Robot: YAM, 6 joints.
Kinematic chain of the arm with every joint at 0, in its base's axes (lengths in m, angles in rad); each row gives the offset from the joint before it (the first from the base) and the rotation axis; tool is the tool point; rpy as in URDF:
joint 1: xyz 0 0 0.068 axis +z
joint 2: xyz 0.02 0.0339 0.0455 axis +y
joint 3: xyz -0.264 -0.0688 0 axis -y
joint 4: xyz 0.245 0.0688 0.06 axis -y
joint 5: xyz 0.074 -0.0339 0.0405 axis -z
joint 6: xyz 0.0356 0 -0.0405 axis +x
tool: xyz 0 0 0 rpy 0 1.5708 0
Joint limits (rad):
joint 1: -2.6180..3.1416
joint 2: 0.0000..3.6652
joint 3: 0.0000..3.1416
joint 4: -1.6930..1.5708
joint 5: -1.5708..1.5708
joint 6: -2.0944..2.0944
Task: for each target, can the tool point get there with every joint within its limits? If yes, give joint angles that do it. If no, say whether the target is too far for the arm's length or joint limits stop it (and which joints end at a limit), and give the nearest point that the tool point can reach.
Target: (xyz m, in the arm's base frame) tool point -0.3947 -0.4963 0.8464
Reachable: no: too far | nearest point -0.2626 -0.3302 0.5932 | short by 0.330 m
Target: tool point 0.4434 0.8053 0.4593
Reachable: no: too far | nearest point 0.2914 0.5292 0.3381 | short by 0.338 m
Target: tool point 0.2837 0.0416 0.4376
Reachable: yes | joints 0.2230 1.5019 1.8227 -1.1267 0.6744 1.6891
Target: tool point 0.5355 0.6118 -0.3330
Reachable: no: too far | nearest point 0.3724 0.4254 -0.1935 | short by 0.284 m
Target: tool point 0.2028 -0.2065 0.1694
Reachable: yes | joints -0.8122 1.6696 0.4202 1.3103 -0.1467 -0.4746
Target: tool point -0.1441 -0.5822 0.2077
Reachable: yes | joints -1.8365 3.0665 2.7833 1.2075 -0.4003 1.6814
